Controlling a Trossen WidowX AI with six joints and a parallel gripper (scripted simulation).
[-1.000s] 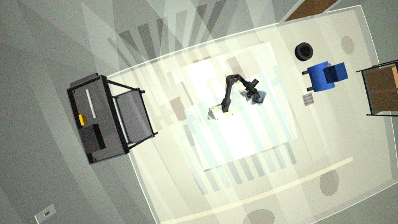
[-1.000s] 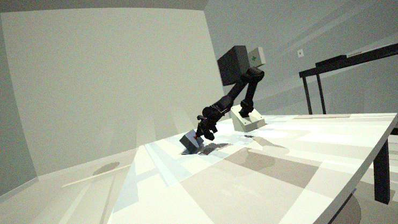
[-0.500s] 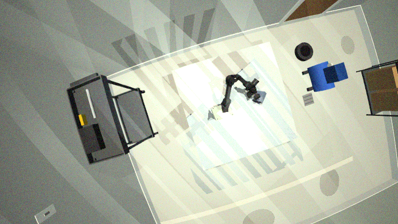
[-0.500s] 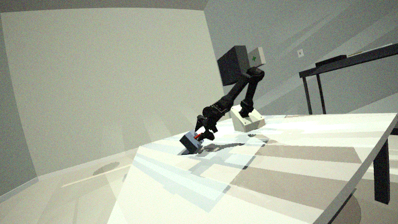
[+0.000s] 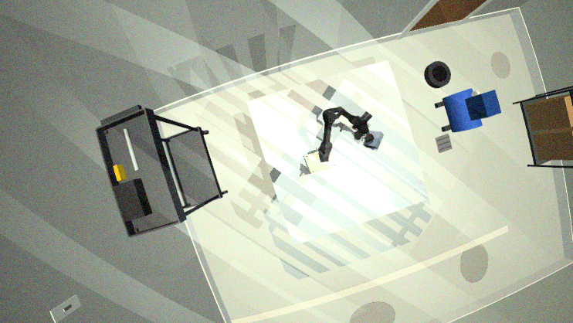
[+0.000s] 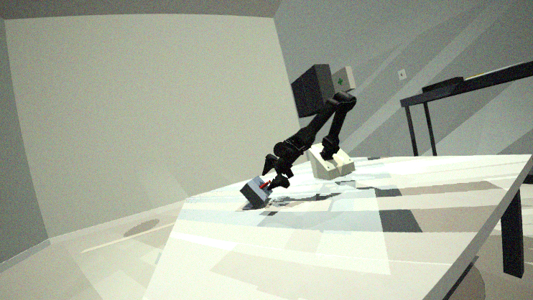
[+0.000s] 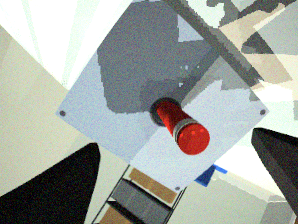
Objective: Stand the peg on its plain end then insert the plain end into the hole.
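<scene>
The red peg is 10 mm below my gripper tip. The rest, counted from my gripper tip: sloped panel (40 mm ahead, 30 mm to the right, 40 mm below).
</scene>
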